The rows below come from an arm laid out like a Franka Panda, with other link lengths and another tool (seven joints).
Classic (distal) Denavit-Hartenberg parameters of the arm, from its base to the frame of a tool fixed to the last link. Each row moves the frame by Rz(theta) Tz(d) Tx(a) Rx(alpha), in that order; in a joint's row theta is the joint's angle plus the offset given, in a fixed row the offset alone. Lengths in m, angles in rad.
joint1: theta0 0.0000  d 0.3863  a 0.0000  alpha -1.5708
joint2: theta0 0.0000  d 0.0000  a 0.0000  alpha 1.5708
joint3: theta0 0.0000  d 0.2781  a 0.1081  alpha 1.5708
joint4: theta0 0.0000  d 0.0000  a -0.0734  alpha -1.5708
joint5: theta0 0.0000  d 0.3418  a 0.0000  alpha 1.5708
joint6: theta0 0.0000  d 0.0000  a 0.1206  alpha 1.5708
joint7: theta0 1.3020  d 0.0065  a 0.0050  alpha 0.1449
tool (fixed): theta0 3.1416  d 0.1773  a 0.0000  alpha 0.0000
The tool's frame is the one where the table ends.
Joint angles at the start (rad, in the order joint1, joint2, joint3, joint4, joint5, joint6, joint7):
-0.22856 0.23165 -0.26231 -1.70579 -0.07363 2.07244 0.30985
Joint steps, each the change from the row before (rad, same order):
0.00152 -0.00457 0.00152 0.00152 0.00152 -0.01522 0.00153
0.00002 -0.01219 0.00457 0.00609 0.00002 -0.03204 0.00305
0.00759 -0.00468 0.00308 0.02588 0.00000 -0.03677 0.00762
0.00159 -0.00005 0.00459 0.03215 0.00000 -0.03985 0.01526
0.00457 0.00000 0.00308 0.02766 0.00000 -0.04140 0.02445
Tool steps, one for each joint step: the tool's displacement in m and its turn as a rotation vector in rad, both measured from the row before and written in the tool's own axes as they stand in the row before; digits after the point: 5 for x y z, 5 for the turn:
0.00155 -0.00181 -0.00195 0.00910 0.00255 0.00051
0.00141 -0.00263 -0.00682 0.01401 0.00311 0.00139
0.00546 0.00178 -0.01081 0.00538 0.00180 -0.00016
0.00242 0.00211 -0.01002 0.00724 -0.00141 0.01139
0.00327 -0.00007 -0.00812 0.01305 -0.00312 0.01861

